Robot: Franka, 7 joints.
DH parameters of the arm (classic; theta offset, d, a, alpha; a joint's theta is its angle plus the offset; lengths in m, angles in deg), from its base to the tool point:
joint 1: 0 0.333 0 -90
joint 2: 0 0 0 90
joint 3: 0 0.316 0.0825 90
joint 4: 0 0 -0.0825 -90
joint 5: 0 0.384 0 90
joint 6: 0 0 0.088 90
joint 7: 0 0.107 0 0
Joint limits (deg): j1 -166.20..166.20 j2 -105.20..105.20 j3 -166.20..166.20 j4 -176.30..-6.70 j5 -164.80..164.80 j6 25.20..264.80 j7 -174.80..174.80
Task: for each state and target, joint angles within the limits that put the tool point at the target. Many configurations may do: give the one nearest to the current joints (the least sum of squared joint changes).
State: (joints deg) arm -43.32 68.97 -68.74 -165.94 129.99 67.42 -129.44
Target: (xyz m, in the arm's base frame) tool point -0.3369 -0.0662 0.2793
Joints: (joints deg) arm -63.87 79.25 -98.03 -171.36 138.70 76.63 -129.44
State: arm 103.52 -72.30 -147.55 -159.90 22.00 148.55 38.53
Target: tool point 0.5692 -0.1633 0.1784
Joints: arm 106.27 -53.38 -120.79 -119.72 19.42 156.12 38.53
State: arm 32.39 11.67 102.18 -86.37 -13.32 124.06 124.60
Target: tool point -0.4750 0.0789 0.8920
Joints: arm 50.13 18.20 135.19 -78.91 -10.93 122.54 124.60
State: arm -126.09 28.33 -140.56 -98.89 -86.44 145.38 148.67
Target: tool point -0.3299 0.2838 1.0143
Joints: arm -129.26 21.98 -123.00 -63.00 -84.42 146.60 148.67
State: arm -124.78 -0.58 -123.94 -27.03 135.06 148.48 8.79
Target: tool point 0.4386 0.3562 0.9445
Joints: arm -156.80 -22.05 -142.39 -31.13 134.08 167.32 8.79
